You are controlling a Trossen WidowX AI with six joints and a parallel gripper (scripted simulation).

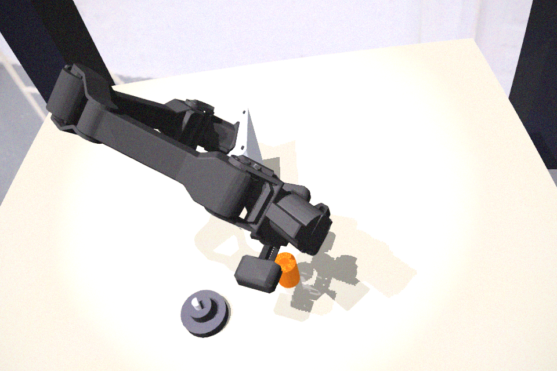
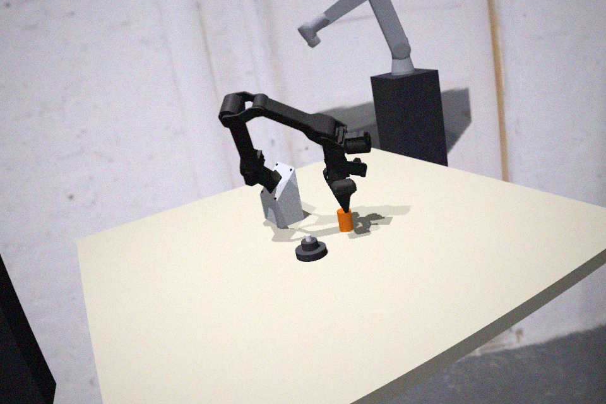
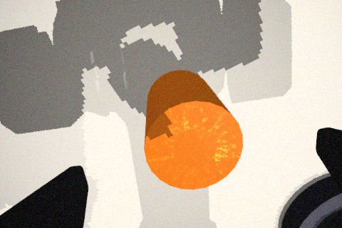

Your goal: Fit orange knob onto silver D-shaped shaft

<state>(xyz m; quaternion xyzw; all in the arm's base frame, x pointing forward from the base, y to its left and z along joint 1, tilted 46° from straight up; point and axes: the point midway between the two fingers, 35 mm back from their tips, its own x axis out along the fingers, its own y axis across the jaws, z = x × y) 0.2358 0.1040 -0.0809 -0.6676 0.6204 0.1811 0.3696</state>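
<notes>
Now: the orange knob 30 mm below my gripper tip. Round my gripper tip: dark round pedestal (140 mm to the right, 80 mm ahead, 40 mm below).
</notes>
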